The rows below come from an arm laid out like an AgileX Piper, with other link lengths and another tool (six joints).
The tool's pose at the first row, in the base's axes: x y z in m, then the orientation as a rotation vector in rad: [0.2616, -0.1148, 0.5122, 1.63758, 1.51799, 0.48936]
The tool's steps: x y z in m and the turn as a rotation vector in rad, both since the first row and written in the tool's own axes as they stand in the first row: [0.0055, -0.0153, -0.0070, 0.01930, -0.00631, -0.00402]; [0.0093, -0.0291, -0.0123, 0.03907, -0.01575, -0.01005]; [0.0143, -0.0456, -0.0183, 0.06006, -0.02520, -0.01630]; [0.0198, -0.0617, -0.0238, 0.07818, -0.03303, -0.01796]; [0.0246, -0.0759, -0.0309, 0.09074, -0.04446, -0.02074]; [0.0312, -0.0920, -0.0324, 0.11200, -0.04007, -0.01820]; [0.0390, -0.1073, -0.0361, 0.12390, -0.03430, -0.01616]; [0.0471, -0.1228, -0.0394, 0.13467, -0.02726, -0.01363]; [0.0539, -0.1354, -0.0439, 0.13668, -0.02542, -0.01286]
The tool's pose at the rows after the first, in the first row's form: [0.2478, -0.1086, 0.5030, 1.64909, 1.52545, 0.46829]; [0.2359, -0.1044, 0.4944, 1.65921, 1.53222, 0.44291]; [0.2220, -0.0990, 0.4839, 1.66991, 1.53956, 0.41642]; [0.2088, -0.0933, 0.4732, 1.68219, 1.54324, 0.39577]; [0.1955, -0.0877, 0.4651, 1.68924, 1.54241, 0.37521]; [0.1856, -0.0821, 0.4519, 1.70735, 1.55340, 0.36519]; [0.1747, -0.0747, 0.4402, 1.71805, 1.56158, 0.36279]; [0.1641, -0.0672, 0.4281, 1.72832, 1.56985, 0.36257]; [0.1541, -0.0603, 0.4192, 1.73050, 1.57157, 0.36316]
